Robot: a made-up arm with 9 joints.
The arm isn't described. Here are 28 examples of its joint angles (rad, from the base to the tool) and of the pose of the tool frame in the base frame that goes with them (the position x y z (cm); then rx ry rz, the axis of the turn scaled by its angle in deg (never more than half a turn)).
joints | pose
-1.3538 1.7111 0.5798 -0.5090 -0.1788 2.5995 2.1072 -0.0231 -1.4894 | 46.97 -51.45 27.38 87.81 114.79 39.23
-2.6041 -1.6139 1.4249 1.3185 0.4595 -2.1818 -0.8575 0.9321 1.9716 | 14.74 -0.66 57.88 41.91 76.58 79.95
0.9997 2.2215 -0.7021 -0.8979 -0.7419 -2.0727 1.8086 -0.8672 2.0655 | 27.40 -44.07 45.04 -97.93 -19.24 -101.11
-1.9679 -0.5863 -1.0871 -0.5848 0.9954 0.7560 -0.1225 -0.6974 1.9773 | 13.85 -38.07 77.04 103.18 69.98 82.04
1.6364 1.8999 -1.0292 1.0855 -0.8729 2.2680 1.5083 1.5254 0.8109 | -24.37 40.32 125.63 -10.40 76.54 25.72
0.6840 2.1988 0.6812 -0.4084 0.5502 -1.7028 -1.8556 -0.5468 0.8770 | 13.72 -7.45 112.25 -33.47 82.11 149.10
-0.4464 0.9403 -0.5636 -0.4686 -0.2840 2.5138 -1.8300 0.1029 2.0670 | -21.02 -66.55 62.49 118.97 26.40 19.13
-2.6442 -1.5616 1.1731 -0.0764 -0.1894 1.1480 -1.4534 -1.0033 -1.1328 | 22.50 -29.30 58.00 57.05 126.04 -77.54
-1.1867 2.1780 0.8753 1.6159 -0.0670 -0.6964 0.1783 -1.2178 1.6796 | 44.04 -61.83 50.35 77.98 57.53 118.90
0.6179 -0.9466 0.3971 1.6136 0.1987 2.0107 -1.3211 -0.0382 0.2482 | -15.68 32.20 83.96 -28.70 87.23 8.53
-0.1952 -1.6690 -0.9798 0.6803 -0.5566 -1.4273 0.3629 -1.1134 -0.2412 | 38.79 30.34 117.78 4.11 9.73 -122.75
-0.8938 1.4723 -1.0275 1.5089 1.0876 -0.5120 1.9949 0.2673 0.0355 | 68.85 16.12 83.86 14.85 159.37 56.86
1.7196 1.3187 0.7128 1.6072 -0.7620 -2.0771 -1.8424 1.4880 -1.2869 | -80.61 25.83 67.62 -3.91 -27.78 26.72
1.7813 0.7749 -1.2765 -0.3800 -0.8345 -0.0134 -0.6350 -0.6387 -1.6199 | 13.15 54.00 84.18 -93.99 130.99 23.53
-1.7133 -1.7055 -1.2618 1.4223 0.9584 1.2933 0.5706 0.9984 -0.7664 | -2.12 -29.21 -11.05 79.33 -114.35 55.37
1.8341 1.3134 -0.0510 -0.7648 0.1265 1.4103 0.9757 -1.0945 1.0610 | 2.47 60.88 46.87 -57.57 31.00 -59.68
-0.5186 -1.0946 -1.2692 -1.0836 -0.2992 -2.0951 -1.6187 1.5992 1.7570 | -36.66 -30.36 80.12 113.81 -23.46 -83.90
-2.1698 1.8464 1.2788 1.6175 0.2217 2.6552 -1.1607 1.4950 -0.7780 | 17.97 64.76 77.13 -36.56 108.45 35.69
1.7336 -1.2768 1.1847 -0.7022 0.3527 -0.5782 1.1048 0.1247 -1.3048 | -27.81 -9.10 119.37 48.31 15.61 -65.49
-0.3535 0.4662 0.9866 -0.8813 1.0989 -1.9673 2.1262 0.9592 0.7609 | -35.96 24.91 75.24 90.23 -153.58 -14.06
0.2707 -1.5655 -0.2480 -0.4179 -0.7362 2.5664 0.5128 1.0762 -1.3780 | 30.91 -6.81 -10.94 -80.15 -140.94 -11.44
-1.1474 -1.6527 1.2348 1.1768 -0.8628 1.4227 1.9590 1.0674 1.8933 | 23.62 6.06 35.24 -47.98 -112.52 24.50
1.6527 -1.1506 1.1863 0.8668 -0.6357 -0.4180 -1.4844 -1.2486 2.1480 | -26.61 -49.84 11.35 -29.94 -88.41 60.56
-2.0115 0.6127 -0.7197 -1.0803 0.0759 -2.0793 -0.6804 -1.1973 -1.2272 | 54.59 -16.41 72.68 -32.24 -4.85 -163.82
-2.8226 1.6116 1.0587 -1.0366 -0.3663 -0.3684 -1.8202 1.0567 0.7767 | 29.98 -4.14 64.83 87.67 105.99 -4.87
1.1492 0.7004 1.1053 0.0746 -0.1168 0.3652 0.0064 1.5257 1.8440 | -1.30 -28.86 48.04 94.76 80.17 -62.33
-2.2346 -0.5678 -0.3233 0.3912 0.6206 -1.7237 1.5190 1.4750 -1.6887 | 76.46 12.87 39.74 -63.10 -115.31 -113.58
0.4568 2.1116 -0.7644 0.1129 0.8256 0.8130 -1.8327 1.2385 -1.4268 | -39.70 -26.53 121.71 -22.47 20.73 81.26
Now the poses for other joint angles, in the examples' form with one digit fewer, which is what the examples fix.
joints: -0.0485 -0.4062 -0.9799 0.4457 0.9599 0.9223 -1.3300 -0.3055 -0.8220
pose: 52.0 -13.0 89.7 -9.7 15.2 -136.6
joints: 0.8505 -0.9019 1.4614 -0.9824 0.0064 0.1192 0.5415 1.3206 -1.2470
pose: -41.1 -80.0 29.3 87.9 -35.0 56.3
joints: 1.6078 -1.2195 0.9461 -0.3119 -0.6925 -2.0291 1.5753 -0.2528 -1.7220
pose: -25.3 -54.6 61.7 85.2 71.5 -59.6
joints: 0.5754 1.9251 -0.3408 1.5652 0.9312 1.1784 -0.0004 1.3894 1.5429
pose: 38.8 -39.5 81.1 60.0 67.4 -82.6
